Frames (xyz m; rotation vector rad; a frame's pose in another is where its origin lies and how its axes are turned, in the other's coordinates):
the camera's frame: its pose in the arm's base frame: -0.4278 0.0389 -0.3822 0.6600 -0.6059 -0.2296
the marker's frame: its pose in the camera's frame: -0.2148 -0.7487 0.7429 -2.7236 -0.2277 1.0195
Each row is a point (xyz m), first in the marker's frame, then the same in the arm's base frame.
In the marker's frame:
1: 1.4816 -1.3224 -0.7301
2: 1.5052 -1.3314 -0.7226
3: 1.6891 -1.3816 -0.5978
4: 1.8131 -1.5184 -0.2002
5: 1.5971 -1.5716 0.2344
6: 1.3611 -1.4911 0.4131
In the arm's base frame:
1: 0.2040 -0.2349 1.1063
2: 0.2246 -0.2188 1.1101
3: 0.3823 -0.0570 1.0807
4: 0.4385 0.3509 0.9303
5: 0.1759 0.6647 0.6639
6: -0.0555 0.6989 0.4655

